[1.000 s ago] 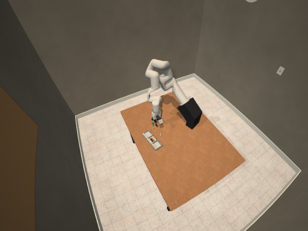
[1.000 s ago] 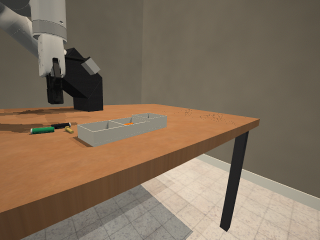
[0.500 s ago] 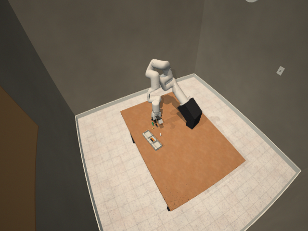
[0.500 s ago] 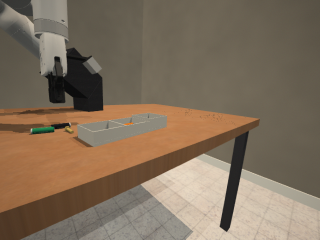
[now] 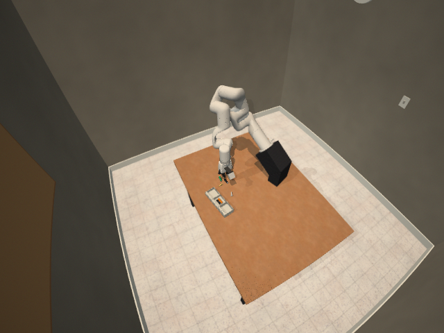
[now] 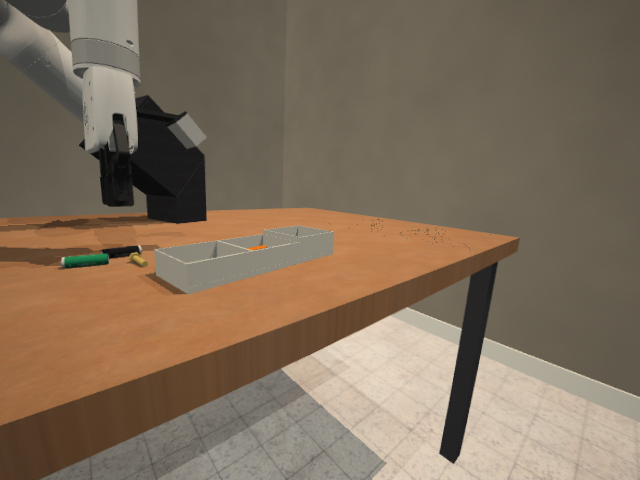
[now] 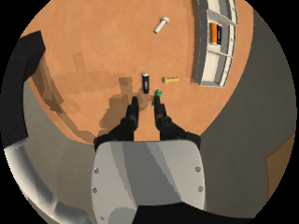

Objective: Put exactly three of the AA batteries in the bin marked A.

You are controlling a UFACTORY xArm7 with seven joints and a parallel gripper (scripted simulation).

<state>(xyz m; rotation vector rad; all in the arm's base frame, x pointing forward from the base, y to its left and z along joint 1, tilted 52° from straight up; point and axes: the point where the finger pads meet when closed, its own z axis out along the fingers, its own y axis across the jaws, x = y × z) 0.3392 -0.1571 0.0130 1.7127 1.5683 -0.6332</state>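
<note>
My gripper is now 9 cm above the black AA battery. Round my hand: green battery (9 cm below, 5 cm to the right, 2 cm ahead); then yellow piece (9 cm below, 5 cm ahead); then pale piece (13 cm to the left, 9 cm below, 5 cm ahead).
</note>
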